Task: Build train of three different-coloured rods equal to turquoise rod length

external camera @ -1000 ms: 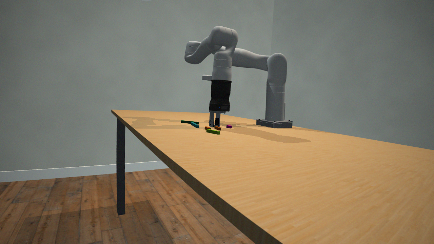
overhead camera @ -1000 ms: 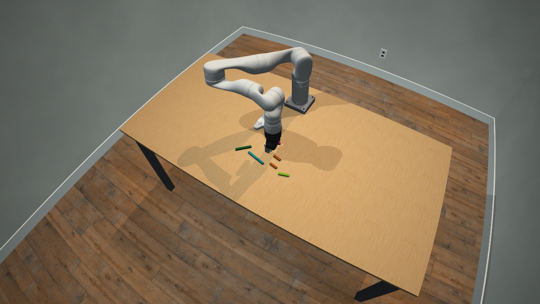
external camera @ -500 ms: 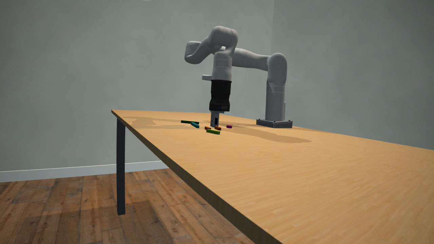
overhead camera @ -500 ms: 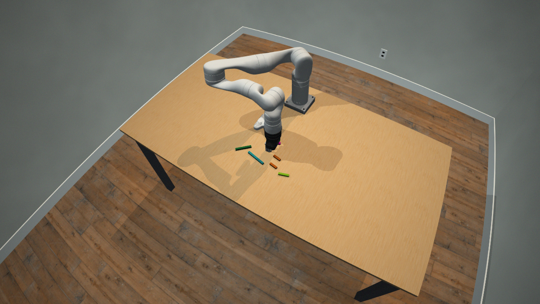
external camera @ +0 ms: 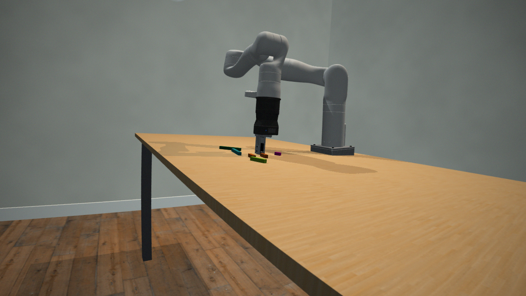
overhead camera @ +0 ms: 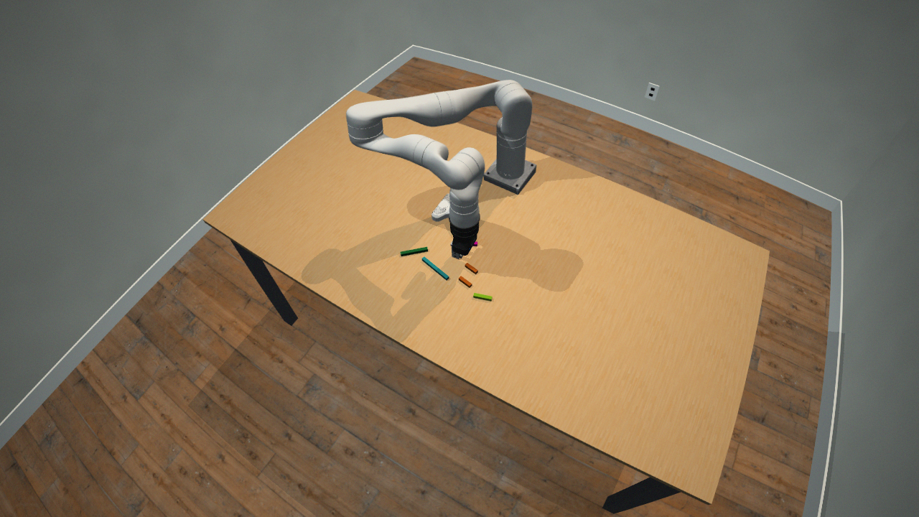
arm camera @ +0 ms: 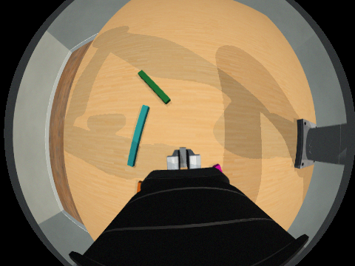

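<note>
The magenta rod is 60 mm behind my hand, 20 mm to the left of it and 20 mm below it. Also, from my hand: green rod 120 mm to the right, 50 mm ahead, 20 mm below; then grey rod 20 mm below; then turquoise rod 70 mm ahead, 30 mm to the right, 20 mm below.
</note>
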